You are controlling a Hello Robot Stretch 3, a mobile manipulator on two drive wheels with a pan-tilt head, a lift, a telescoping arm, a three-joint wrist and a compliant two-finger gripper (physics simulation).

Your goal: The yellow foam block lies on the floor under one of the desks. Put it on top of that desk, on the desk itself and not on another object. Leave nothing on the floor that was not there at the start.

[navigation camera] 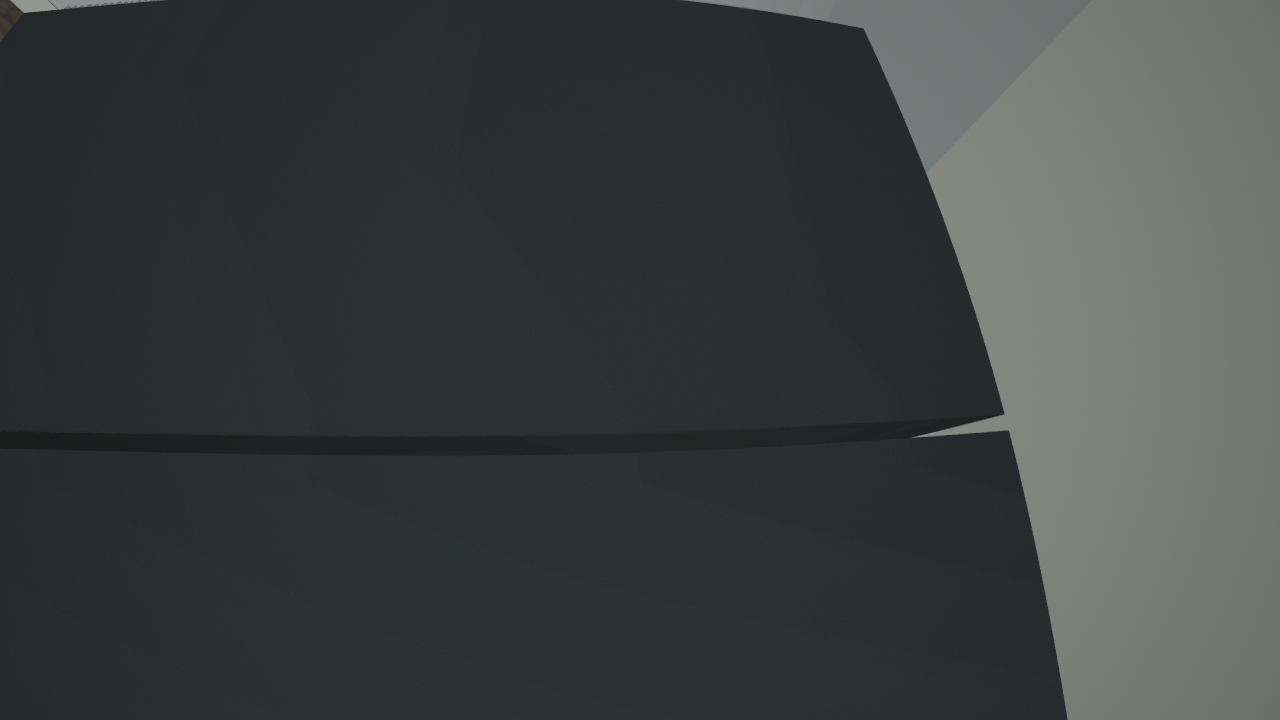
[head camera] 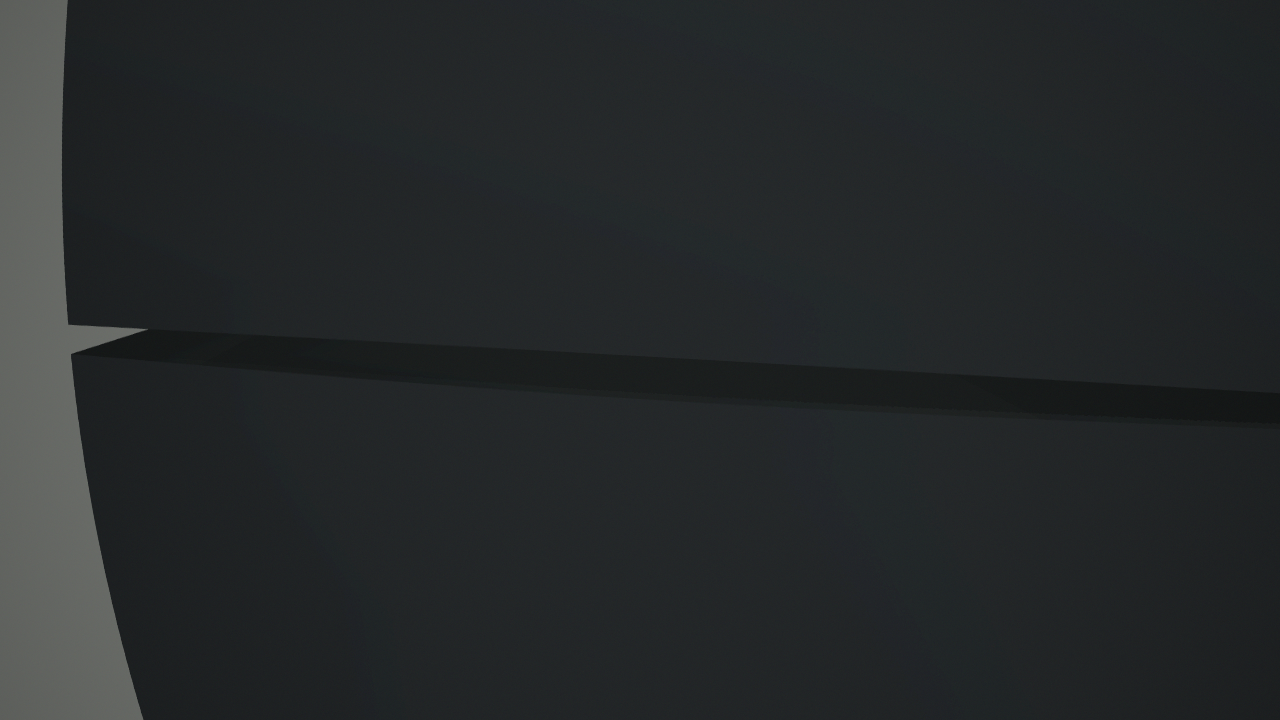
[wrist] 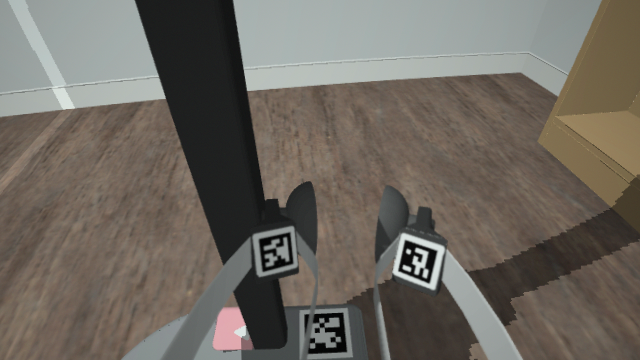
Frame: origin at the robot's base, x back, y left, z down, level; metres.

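Seen in the pictures: gripper, fingertip midpoint: (wrist: 346,209).
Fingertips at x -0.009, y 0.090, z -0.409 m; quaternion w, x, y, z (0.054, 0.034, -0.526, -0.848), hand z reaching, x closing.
Note:
A point is followed by its place in that frame.
My gripper (wrist: 346,209) @(x -0.009, y 0.090, z -0.409 m) is open in the wrist view. Its two dark fingertips stand apart with wood floor showing between them. It hangs above my own base, part of which shows at the bottom of the wrist view, and my black mast stands just left of the fingers. The yellow foam block does not show in the head, navigation or wrist view. No desk can be made out in these views.
A large dark cabinet-like surface (head camera: 626,205) @(x -0.106, y -0.555, z -1.430 m) (navigation camera: 501,223) @(x -0.516, y -0.507, z -1.146 m), split by a narrow gap, fills most of the head and navigation views at close range. A light wooden shelf unit (wrist: 575,160) @(x -0.702, y 0.598, z -0.034 m) stands at the right of the wrist view. A pale wall (wrist: 375,30) @(x -0.246, y 1.209, z -0.195 m) runs behind the floor.

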